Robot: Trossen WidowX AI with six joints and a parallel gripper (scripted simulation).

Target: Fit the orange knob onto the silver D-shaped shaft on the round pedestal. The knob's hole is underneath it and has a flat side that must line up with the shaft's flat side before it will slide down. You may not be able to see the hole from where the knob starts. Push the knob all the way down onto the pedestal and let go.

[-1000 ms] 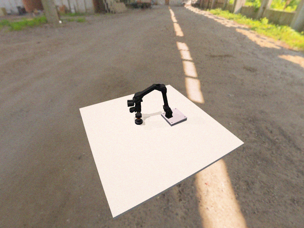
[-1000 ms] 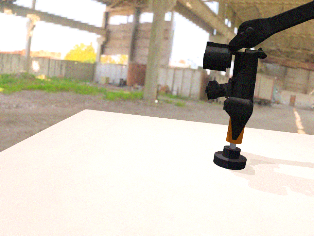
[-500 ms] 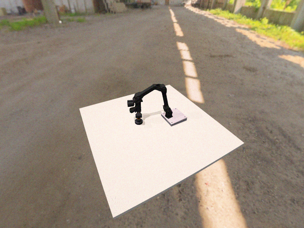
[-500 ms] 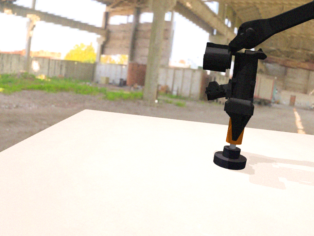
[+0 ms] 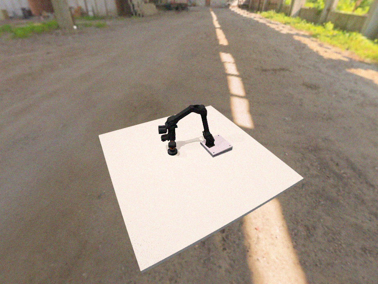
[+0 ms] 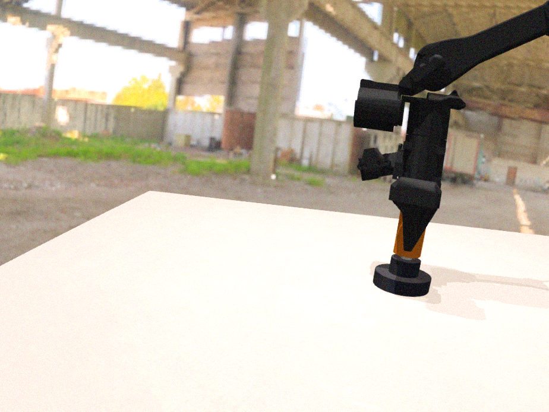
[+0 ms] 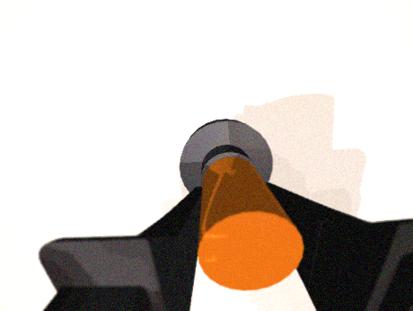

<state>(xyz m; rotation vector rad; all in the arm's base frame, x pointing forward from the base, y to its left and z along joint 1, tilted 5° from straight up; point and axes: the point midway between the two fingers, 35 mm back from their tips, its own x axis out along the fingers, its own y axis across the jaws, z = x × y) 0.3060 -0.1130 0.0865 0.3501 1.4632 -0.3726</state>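
Now: the black round pedestal 3 cm below my gripper tip. Round my gripper tip: orange knob 3 cm above.
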